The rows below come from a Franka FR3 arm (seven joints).
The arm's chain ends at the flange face. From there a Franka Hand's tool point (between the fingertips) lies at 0.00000 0.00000 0.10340 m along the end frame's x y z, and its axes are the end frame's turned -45 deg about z.
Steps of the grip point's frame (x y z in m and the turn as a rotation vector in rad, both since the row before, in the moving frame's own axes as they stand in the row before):
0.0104 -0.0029 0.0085 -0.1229 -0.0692 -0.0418
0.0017 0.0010 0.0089 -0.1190 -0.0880 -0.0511
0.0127 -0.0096 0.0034 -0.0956 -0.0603 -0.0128
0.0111 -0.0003 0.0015 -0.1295 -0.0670 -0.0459
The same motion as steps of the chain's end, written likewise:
0.0011 -0.0233 0.0095 -0.1358 0.0380 -0.0418
-0.0007 -0.0155 0.0100 -0.1464 0.0219 -0.0511
-0.0005 -0.0271 0.0041 -0.1102 0.0250 -0.0128
0.0028 -0.0223 0.0026 -0.1389 0.0442 -0.0459

